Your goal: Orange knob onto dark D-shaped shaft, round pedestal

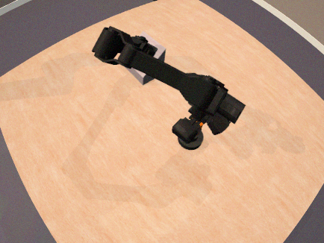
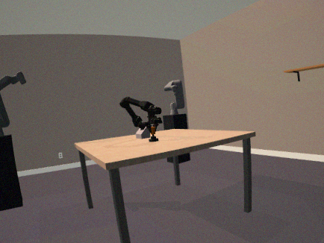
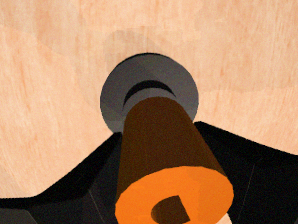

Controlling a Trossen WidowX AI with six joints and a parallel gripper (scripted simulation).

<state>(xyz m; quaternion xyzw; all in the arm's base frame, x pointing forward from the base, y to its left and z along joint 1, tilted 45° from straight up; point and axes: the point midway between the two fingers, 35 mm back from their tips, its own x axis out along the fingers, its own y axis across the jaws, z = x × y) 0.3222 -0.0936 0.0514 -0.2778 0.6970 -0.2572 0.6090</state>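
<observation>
Right now the orange knob is 20 mm above my gripper tip. Round my gripper tip: round pedestal: 40 mm below.
</observation>
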